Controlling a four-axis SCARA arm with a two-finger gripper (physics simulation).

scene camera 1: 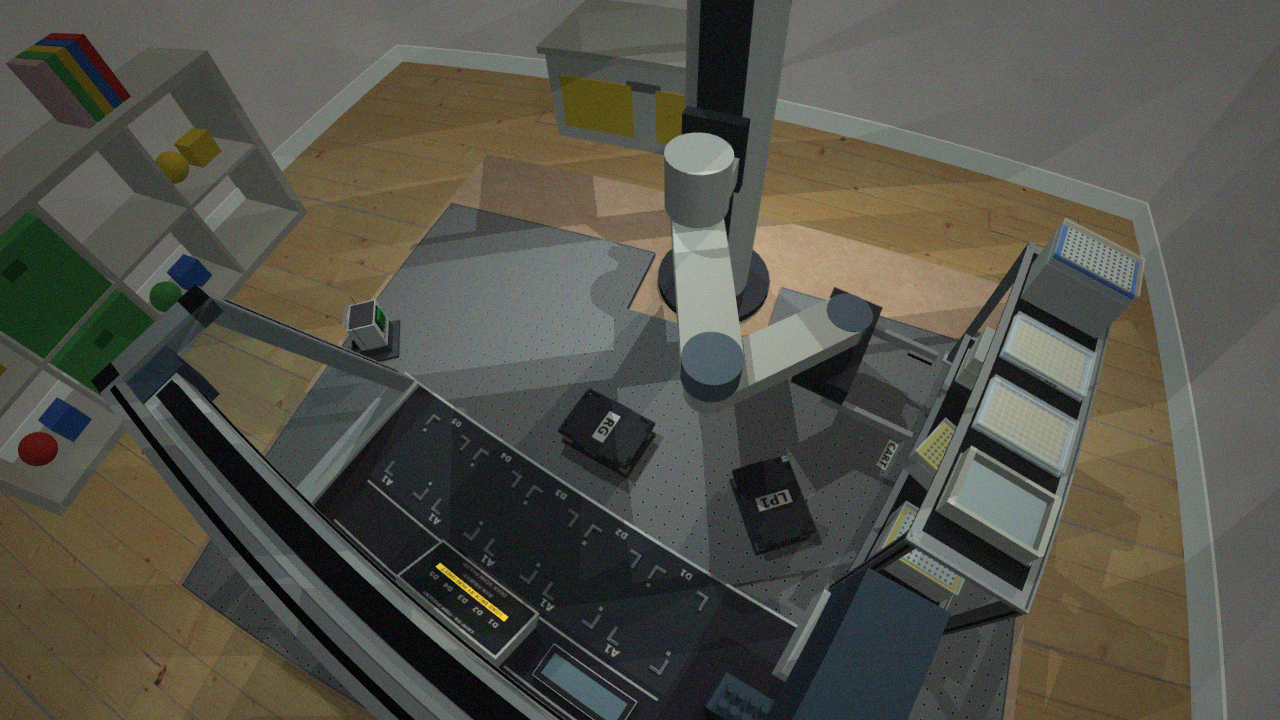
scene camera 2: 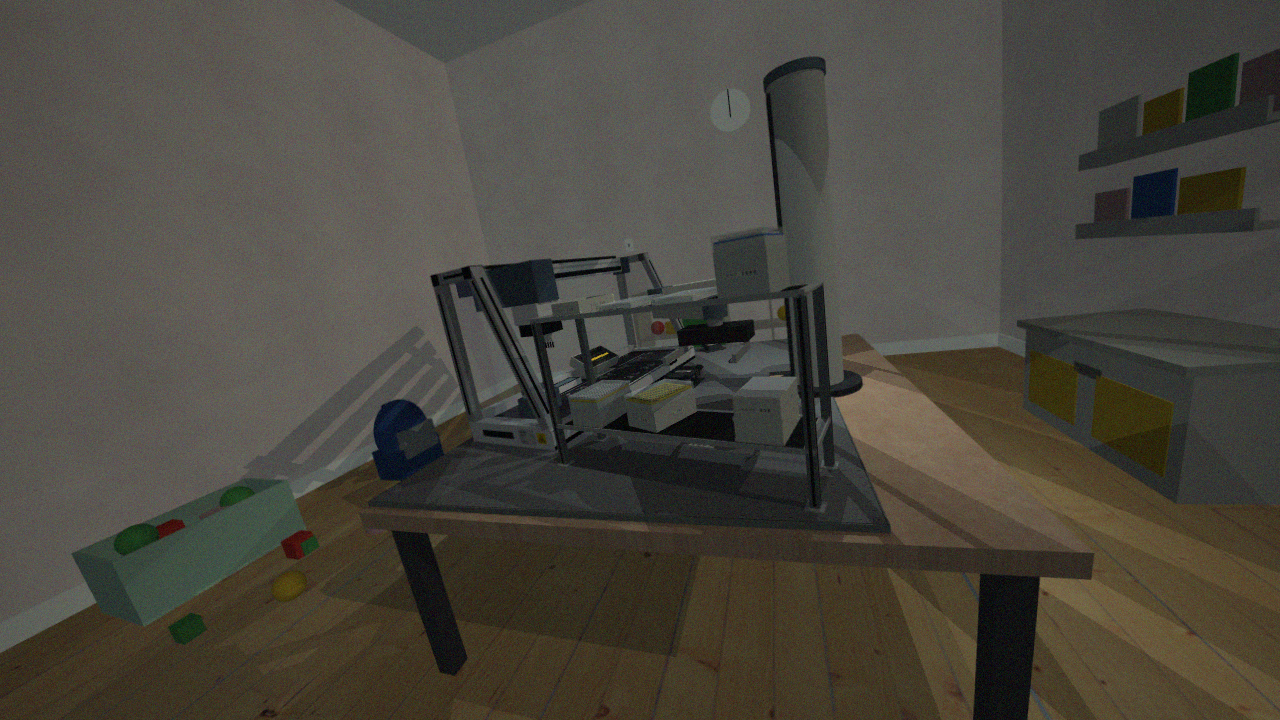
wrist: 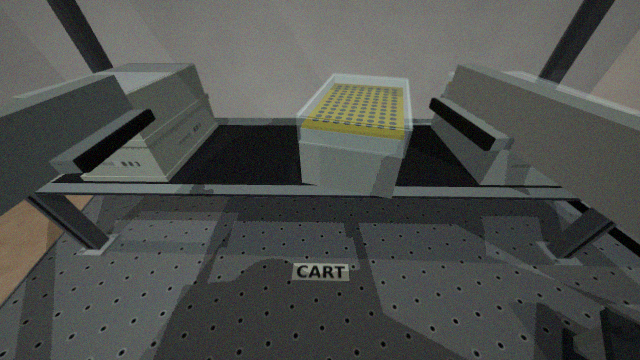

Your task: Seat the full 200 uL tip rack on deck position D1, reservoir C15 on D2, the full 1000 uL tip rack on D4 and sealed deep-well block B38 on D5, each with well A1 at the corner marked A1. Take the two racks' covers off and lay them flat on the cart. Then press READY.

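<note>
My gripper [scene camera 1: 921, 396] [wrist: 295, 92] is open and empty, in front of the cart's lower shelf. Its fingers stand wide to either side of a covered yellow tip rack [wrist: 355, 110] [scene camera 1: 937, 445] [scene camera 2: 662, 404], which stands farther back. Another yellow rack [scene camera 1: 930, 568] [scene camera 2: 597, 402] is partly hidden by the right finger in the wrist view. A white block stack [wrist: 180, 135] [scene camera 2: 767, 409] stands left, its label unreadable. On the upper shelf are a tall blue-topped rack [scene camera 1: 1099, 255] [scene camera 2: 750, 264], two pale plates [scene camera 1: 1047, 353] [scene camera 1: 1026, 422] and a reservoir [scene camera 1: 999, 505]. Deck [scene camera 1: 528, 528] positions D1 to D5 show bare corner marks.
Cart posts [scene camera 2: 811, 402] [wrist: 585, 232] frame the shelf. Black stands RG [scene camera 1: 608, 429] and LP1 [scene camera 1: 774, 503] lie between arm and deck. A panel with a yellow strip [scene camera 1: 471, 591] sits at the deck's edge. A blue-grey box [scene camera 1: 872, 640] rises beside the cart, and a small device [scene camera 1: 366, 325] stands behind the deck.
</note>
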